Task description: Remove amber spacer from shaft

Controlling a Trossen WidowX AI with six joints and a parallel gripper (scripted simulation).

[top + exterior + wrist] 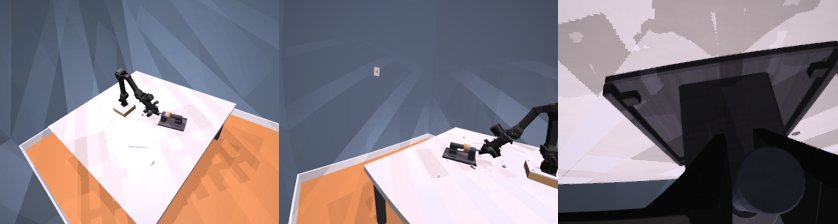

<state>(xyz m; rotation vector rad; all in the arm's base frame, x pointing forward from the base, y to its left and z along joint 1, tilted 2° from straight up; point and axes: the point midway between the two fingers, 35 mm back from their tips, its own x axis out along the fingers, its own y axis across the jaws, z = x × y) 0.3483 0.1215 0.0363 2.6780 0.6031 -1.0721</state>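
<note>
Right now the shaft is 30 mm ahead of my gripper tip, 10 mm to the left of it and 20 mm above it. From my gripper tip the other things lie so: amber spacer 90 mm ahead, 40 mm to the left, 20 mm above; then pale spacer 60 mm ahead, 30 mm to the left, 20 mm above.
</note>
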